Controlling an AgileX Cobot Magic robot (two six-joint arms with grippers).
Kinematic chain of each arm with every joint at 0, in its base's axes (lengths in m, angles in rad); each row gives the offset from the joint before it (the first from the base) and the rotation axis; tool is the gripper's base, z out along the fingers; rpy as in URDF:
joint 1: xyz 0 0 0.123 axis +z
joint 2: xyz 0 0 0 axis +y
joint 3: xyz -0.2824 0 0.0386 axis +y
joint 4: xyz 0.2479 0 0.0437 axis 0.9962 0 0.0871
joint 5: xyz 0 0 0 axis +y
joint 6: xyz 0.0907 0 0.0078 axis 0.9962 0 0.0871
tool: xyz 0 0 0 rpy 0 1.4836 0
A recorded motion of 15 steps. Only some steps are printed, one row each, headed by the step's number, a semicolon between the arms.
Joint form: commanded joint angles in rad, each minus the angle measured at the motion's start. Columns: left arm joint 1, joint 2, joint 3, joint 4, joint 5, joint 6; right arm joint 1, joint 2, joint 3, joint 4, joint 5, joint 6.
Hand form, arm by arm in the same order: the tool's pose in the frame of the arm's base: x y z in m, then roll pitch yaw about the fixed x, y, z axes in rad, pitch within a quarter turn. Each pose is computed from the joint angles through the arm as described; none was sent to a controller.
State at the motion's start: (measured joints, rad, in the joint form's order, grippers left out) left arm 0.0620 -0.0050 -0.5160 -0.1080 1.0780 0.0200; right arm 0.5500 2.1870 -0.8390 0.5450 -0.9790 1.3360
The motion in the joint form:
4: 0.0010 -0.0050 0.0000 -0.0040 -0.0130 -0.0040; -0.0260 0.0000 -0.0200 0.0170 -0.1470 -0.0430
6: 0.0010 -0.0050 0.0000 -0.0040 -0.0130 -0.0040; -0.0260 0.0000 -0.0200 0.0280 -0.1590 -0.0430
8: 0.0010 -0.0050 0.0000 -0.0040 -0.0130 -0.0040; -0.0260 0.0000 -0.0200 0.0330 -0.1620 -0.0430
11: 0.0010 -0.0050 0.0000 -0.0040 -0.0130 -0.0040; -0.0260 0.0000 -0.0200 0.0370 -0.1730 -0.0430
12: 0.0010 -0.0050 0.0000 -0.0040 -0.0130 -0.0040; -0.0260 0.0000 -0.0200 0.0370 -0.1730 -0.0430
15: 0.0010 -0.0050 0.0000 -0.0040 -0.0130 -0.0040; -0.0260 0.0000 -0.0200 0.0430 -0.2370 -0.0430
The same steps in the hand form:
4: -0.0082 -0.0094 0.2816 -2.9652 1.1164 -2.9914; 0.3468 0.1498 0.0864 1.7318 0.1007 1.6022
6: -0.0082 -0.0094 0.2816 -2.9652 1.1164 -2.9914; 0.3469 0.1488 0.0873 1.7217 0.0980 1.5887
8: -0.0082 -0.0094 0.2816 -2.9652 1.1164 -2.9914; 0.3469 0.1483 0.0875 1.7195 0.0967 1.5832
11: -0.0082 -0.0094 0.2816 -2.9652 1.1164 -2.9914; 0.3471 0.1478 0.0884 1.7093 0.0961 1.5765
12: -0.0082 -0.0094 0.2816 -2.9652 1.1164 -2.9914; 0.3471 0.1478 0.0884 1.7093 0.0961 1.5765
15: -0.0082 -0.0094 0.2816 -2.9652 1.1164 -2.9914; 0.3477 0.1462 0.0940 1.6470 0.0963 1.5534

